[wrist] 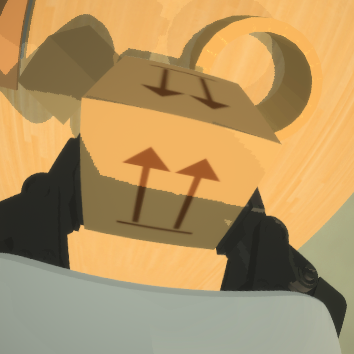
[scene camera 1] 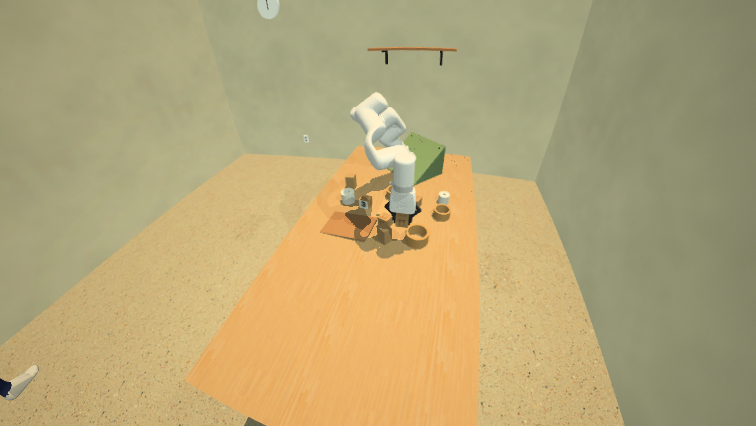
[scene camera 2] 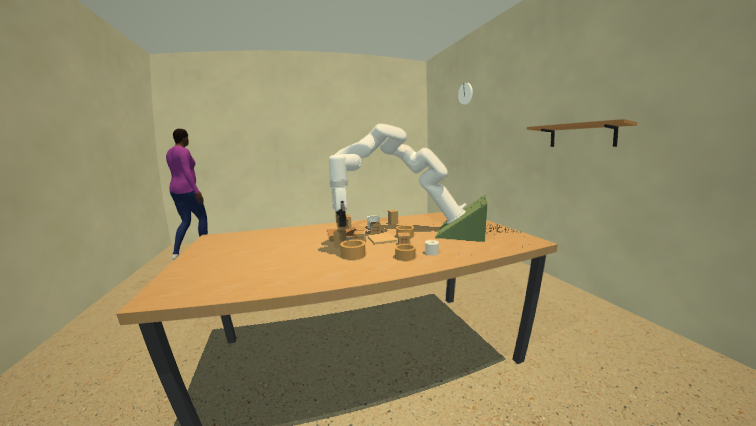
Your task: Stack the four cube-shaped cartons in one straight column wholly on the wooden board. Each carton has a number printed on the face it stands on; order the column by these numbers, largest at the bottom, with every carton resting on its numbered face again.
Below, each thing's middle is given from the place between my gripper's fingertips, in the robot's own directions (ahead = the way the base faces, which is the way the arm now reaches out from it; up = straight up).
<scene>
Now: hand 260 mm to the left of the darker flat board (scene camera 1: 354,226), 120 mm above it and 100 mm past it.
</scene>
